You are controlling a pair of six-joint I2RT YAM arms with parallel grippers.
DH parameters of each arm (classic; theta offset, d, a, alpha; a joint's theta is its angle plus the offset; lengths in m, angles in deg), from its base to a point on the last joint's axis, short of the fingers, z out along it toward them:
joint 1: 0 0.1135 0.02 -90
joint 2: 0 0 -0.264 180
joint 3: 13.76 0 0.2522 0
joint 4: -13.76 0 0.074 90
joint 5: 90 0 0 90
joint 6: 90 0.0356 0 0
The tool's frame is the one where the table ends.
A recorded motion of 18 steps. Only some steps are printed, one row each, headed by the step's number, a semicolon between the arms.
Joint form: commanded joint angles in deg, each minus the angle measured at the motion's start. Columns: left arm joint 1, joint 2, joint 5, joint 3, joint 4, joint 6; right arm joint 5, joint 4, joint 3, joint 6, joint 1, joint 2.
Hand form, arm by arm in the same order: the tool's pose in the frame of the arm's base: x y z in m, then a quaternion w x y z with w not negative. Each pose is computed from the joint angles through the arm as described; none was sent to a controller.
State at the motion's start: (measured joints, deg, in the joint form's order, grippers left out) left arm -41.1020 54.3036 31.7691 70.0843 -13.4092 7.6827; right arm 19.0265 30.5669 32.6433 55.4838 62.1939 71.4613
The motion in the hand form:
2: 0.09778 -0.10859 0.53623 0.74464 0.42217 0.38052 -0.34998; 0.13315 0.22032 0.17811 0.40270 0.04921 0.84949 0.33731
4: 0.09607 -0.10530 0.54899 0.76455 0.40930 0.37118 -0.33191; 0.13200 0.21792 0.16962 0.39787 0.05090 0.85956 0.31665
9: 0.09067 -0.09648 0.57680 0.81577 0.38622 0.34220 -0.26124; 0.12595 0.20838 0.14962 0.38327 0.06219 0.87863 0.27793
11: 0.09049 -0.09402 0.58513 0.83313 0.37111 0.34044 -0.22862; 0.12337 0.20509 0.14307 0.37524 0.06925 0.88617 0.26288
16: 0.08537 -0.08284 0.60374 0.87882 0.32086 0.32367 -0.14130; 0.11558 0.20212 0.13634 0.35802 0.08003 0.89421 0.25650
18: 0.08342 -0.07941 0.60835 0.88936 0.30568 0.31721 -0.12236; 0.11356 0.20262 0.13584 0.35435 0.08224 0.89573 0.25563
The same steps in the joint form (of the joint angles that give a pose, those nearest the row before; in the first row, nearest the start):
2: 0.06 -1.13 -1.97 11.29 9.28 2.60; 3.38 -12.37 -4.52 -0.29 -0.32 3.86
4: 0.14 -0.17 -4.07 14.27 9.28 3.83; 4.26 -13.68 -5.13 0.15 -0.23 4.65
9: 0.15 1.94 -9.61 21.22 8.67 10.58; 6.02 -15.97 -7.68 2.52 0.20 5.62
11: 0.06 2.82 -12.94 23.51 8.31 13.31; 6.63 -17.55 -8.30 4.01 0.47 5.97
16: 0.06 3.62 -21.38 27.21 10.50 20.34; 6.90 -19.58 -9.26 7.35 1.88 5.80
18: 0.14 3.70 -23.24 27.91 11.64 21.76; 7.07 -20.28 -9.18 8.23 2.40 5.80

